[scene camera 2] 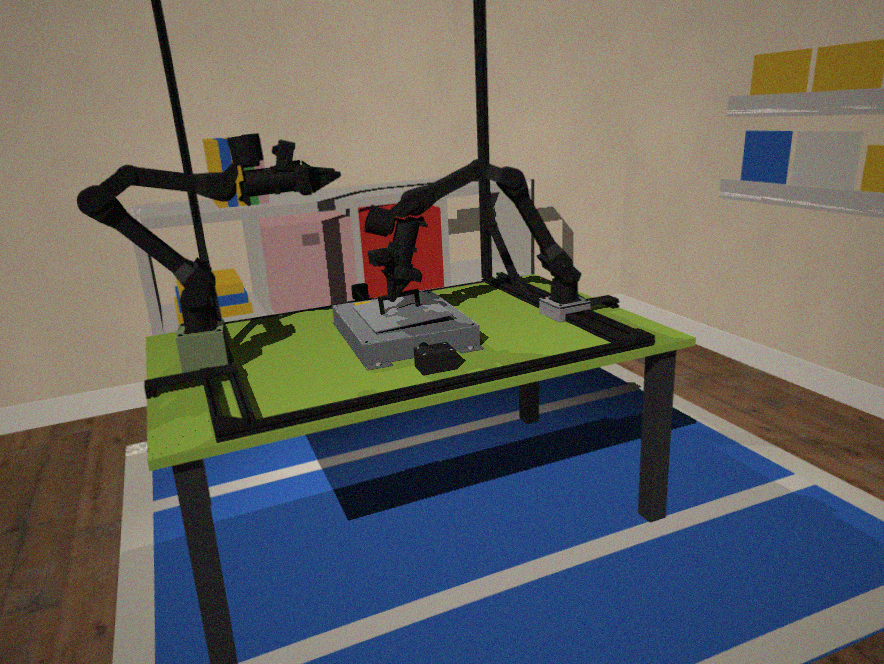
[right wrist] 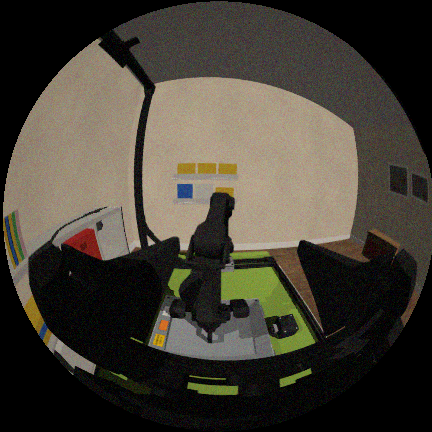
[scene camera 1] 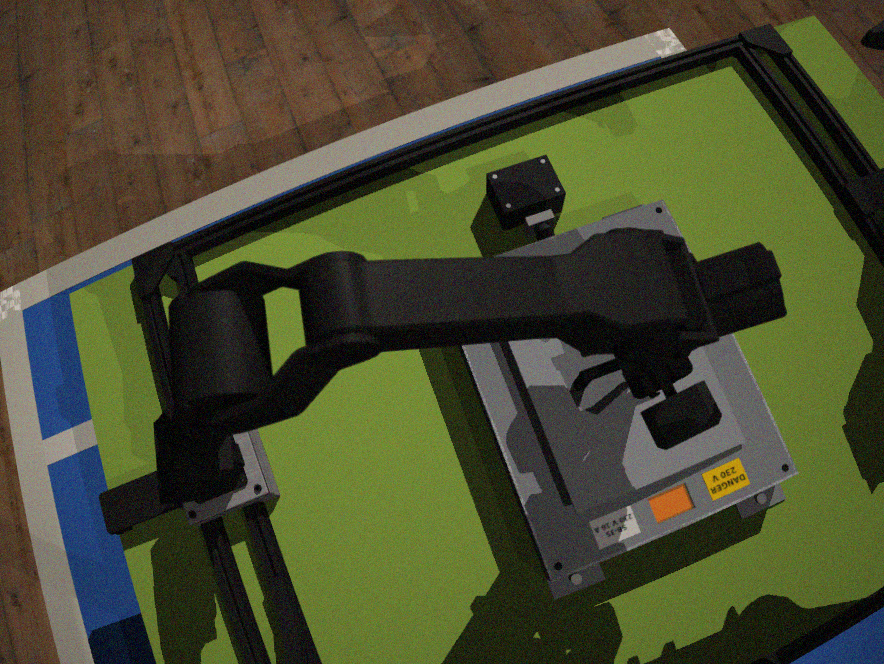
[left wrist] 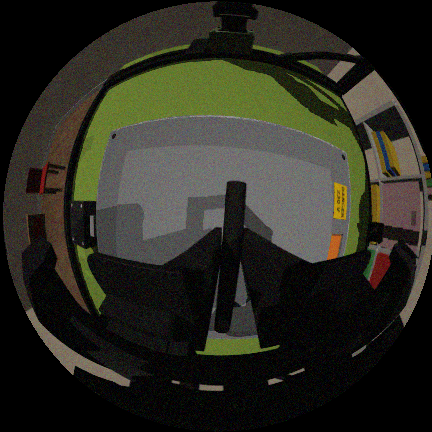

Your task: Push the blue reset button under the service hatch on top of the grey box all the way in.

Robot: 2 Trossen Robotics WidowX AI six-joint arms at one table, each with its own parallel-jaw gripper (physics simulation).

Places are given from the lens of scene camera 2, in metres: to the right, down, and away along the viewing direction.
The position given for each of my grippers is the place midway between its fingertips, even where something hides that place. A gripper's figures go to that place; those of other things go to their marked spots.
my left gripper (scene camera 2: 390, 301): -0.13, -0.08, 1.69
my right gripper (scene camera 2: 337, 172): -0.24, -0.36, 1.52
